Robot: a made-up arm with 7 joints. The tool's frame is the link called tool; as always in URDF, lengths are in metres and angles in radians. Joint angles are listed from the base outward.
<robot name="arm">
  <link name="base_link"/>
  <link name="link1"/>
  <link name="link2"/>
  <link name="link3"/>
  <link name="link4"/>
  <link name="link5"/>
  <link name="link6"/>
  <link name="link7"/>
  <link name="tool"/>
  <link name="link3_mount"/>
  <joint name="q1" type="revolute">
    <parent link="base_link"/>
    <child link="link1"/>
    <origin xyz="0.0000 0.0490 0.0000" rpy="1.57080 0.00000 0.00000"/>
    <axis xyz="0 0 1"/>
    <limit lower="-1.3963" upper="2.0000"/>
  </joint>
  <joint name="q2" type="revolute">
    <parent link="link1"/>
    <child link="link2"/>
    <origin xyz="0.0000 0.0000 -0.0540" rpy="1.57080 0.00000 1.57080"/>
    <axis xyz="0 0 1"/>
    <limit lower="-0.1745" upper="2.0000"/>
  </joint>
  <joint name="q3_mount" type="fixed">
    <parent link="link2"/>
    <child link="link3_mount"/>
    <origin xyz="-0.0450 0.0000 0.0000" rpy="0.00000 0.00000 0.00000"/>
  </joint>
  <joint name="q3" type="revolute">
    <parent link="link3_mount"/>
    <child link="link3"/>
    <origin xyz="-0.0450 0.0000 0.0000" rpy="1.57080 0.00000 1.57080"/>
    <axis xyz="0 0 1"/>
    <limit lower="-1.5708" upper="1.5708"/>
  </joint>
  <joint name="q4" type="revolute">
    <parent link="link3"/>
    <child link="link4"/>
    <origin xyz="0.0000 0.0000 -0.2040" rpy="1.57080 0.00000 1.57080"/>
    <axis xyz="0 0 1"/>
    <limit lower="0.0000" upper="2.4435"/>
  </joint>
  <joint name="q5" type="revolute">
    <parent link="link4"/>
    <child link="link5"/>
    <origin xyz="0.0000 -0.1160 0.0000" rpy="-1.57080 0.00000 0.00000"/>
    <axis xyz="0 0 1"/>
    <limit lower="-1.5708" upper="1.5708"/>
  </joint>
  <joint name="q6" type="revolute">
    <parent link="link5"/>
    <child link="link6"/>
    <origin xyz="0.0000 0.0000 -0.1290" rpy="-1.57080 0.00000 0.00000"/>
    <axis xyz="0 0 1"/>
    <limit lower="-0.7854" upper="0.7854"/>
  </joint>
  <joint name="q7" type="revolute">
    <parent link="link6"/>
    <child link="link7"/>
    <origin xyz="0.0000 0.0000 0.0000" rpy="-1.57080 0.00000 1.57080"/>
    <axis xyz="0 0 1"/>
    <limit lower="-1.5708" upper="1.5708"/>
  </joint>
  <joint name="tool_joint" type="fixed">
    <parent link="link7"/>
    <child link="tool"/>
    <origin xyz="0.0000 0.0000 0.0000" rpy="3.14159 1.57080 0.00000"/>
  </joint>
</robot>
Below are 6 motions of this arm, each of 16 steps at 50 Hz.
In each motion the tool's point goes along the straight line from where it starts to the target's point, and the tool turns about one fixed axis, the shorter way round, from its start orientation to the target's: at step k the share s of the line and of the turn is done. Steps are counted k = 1, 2, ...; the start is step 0. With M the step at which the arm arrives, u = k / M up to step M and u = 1 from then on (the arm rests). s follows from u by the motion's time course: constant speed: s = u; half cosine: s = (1 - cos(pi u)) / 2; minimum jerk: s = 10 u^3 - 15 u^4 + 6 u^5.
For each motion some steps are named. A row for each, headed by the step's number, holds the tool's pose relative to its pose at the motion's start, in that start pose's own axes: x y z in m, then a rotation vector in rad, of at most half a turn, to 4 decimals.
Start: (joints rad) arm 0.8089 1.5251 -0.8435 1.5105 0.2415 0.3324 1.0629
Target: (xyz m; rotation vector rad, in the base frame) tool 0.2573 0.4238 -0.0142 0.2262 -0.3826 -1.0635
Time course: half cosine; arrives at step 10
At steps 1, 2, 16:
1: -0.0004 0.0003 0.0001 0.0003 0.0017 0.0012
2: -0.0016 0.0012 0.0004 0.0010 0.0067 0.0048
16: -0.0167 0.0126 0.0037 0.0107 0.0699 0.0498

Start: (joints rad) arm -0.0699 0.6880 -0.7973 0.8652 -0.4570 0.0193 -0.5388
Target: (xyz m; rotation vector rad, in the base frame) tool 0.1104 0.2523 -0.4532 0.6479 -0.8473 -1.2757
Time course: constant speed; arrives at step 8
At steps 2, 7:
2: 0.0089 -0.0017 -0.0031 -0.0131 -0.0248 0.0251
7: 0.0312 -0.0059 -0.0108 -0.0460 -0.0868 0.0878

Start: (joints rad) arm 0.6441 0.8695 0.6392 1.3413 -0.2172 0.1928 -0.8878
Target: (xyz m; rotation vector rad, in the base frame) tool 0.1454 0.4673 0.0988 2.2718 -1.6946 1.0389
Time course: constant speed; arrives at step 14
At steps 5, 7, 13, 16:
5: 0.0206 0.0176 -0.0284 0.0255 -0.1049 -0.0109
7: 0.0289 0.0246 -0.0397 0.0357 -0.1469 -0.0152
13: 0.0537 0.0458 -0.0737 0.0663 -0.2728 -0.0283
16: 0.0578 0.0493 -0.0794 0.0714 -0.2938 -0.0305

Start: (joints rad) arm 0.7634 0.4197 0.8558 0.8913 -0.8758 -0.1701 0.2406
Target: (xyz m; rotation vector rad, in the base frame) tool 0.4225 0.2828 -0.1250 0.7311 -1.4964 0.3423
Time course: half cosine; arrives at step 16
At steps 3, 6, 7, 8, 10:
3: 0.0106 -0.0093 0.0001 0.0026 0.0050 0.0303
6: 0.0387 -0.0340 0.0002 0.0096 0.0184 0.1109
7: 0.0504 -0.0443 0.0003 0.0125 0.0240 0.1446
8: 0.0627 -0.0551 0.0003 0.0155 0.0298 0.1797
10: 0.0866 -0.0761 0.0005 0.0215 0.0412 0.2484

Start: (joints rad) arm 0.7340 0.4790 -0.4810 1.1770 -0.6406 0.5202 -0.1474
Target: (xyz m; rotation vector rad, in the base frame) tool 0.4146 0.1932 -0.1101 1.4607 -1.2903 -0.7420
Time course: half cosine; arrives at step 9
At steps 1, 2, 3, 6, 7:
1: 0.0003 0.0014 -0.0003 0.0046 -0.0023 -0.0036
2: 0.0013 0.0052 -0.0012 0.0177 -0.0089 -0.0139
3: 0.0027 0.0112 -0.0027 0.0378 -0.0191 -0.0296
6: 0.0081 0.0336 -0.0080 0.1133 -0.0572 -0.0889
7: 0.0095 0.0396 -0.0094 0.1333 -0.0673 -0.1047

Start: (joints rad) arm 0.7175 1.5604 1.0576 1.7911 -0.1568 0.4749 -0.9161
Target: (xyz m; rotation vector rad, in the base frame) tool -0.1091 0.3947 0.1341 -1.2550 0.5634 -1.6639
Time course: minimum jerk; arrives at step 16
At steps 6, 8, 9, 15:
6: -0.0219 0.0262 -0.0060 0.2188 0.0293 -0.0600
8: -0.0398 0.0477 -0.0110 0.3975 0.0532 -0.1091
9: -0.0491 0.0587 -0.0135 0.4897 0.0656 -0.1344
15: -0.0795 0.0951 -0.0219 0.7932 0.1062 -0.2177

